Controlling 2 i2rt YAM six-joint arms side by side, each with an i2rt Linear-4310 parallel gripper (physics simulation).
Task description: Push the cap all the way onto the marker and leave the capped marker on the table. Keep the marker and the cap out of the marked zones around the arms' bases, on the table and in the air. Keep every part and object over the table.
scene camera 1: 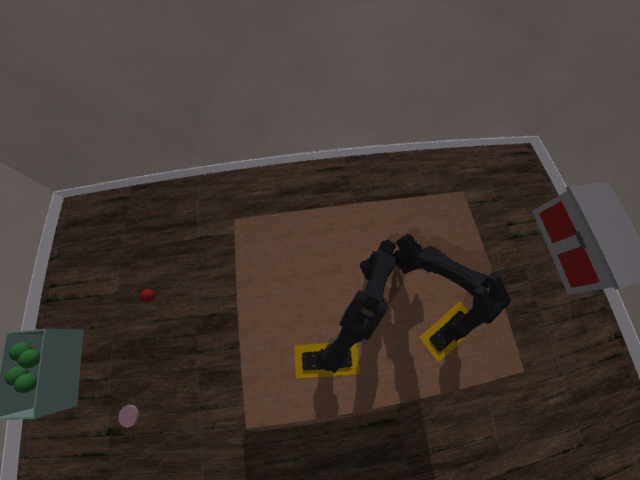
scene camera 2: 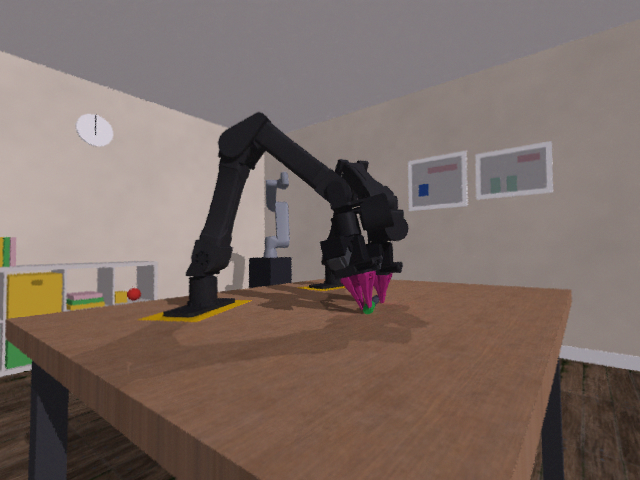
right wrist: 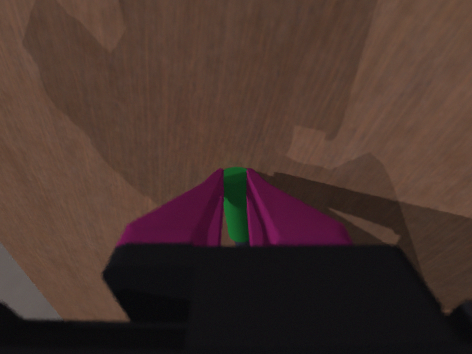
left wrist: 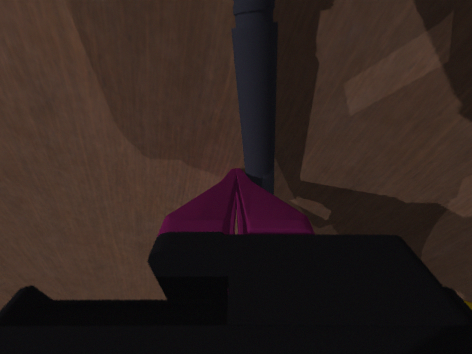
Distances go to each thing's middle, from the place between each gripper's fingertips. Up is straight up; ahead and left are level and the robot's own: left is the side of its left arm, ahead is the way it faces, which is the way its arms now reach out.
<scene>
The green cap (right wrist: 235, 179) lies 2 cm to the left of my right hand.
My left hand is 130 mm to the left of the green cap, 30 mm short of it and 10 mm below it.
</scene>
